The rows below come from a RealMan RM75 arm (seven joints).
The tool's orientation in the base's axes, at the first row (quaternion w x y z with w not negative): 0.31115 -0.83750 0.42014 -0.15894
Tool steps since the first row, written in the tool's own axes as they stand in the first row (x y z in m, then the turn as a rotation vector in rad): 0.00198 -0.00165 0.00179 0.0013 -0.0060 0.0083; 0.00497 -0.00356 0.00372 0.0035 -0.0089 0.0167; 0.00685 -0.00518 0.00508 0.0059 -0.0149 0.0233; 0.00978 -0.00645 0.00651 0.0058 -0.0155 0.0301; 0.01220 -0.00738 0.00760 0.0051 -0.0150 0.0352; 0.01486 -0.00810 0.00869 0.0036 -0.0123 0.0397; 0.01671 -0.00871 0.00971 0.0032 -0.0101 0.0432
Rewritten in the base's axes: 0.00312 -0.00015 -0.00026 0.0088 0.0049 -0.0023; 0.00708 -0.00093 -0.00046 0.0163 0.0077 -0.0068; 0.00990 -0.00118 -0.00042 0.0248 0.0111 -0.0078; 0.01317 -0.00240 -0.00065 0.0287 0.0140 -0.0126; 0.01575 -0.00350 -0.00085 0.0307 0.0164 -0.0168; 0.01835 -0.00489 -0.00119 0.0305 0.0181 -0.0219; 0.02036 -0.00570 -0.00156 0.0308 0.0188 -0.0260
